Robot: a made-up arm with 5 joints.
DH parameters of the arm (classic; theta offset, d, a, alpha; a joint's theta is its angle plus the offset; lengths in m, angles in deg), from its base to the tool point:
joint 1: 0 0.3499 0 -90
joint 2: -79.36 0 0.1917 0
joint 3: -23.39 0 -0.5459 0
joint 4: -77.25 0 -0.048 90
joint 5: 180 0.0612 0 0
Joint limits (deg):
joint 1: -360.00..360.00
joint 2: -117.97..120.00
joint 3: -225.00..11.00
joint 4: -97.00..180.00
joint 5: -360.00..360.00
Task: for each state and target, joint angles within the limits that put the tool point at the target. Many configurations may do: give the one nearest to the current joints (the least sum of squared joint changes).
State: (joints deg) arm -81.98 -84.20 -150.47 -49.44 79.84
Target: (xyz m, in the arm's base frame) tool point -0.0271 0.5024 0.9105
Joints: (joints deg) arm -86.91 -64.29 -133.20 -52.86 79.84
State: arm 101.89 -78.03 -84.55 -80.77 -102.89
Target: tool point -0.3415 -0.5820 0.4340
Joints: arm 59.60 -117.97 -115.68 -94.48 -102.89
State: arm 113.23 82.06 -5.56 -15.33 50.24
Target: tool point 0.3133 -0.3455 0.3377
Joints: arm 132.20 120.00 -5.31 13.19 50.24
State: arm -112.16 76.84 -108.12 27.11 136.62
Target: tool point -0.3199 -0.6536 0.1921
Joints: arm -116.08 46.75 -99.74 29.31 136.62
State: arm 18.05 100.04 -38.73 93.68 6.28
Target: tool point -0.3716 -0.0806 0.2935
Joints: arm 12.24 104.16 -6.98 112.85 6.28
